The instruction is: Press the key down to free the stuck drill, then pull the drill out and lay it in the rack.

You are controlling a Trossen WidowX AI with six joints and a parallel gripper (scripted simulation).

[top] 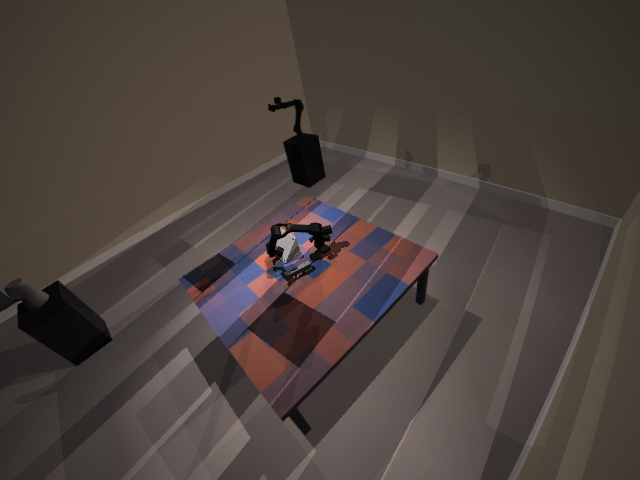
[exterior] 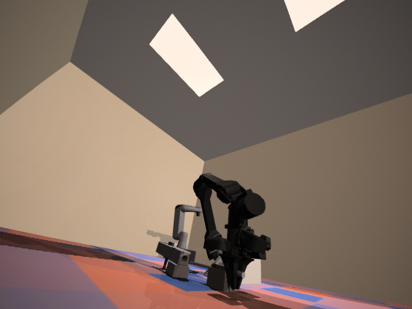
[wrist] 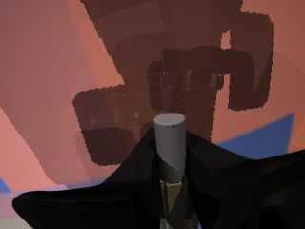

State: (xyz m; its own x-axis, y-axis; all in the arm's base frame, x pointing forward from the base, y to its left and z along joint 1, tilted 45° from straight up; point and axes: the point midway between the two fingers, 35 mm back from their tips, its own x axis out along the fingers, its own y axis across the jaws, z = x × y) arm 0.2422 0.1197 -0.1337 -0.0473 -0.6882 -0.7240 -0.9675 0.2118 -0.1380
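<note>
Now: the drill 4 cm to the right of my gripper tip, 4 cm above it and 1 cm behind it. The rest, counted from my gripper tip: small dark part (26 cm to the right, 5 cm above, 1 cm ahead); then rack (5 cm to the right, 1 cm behind, 1 cm above).
</note>
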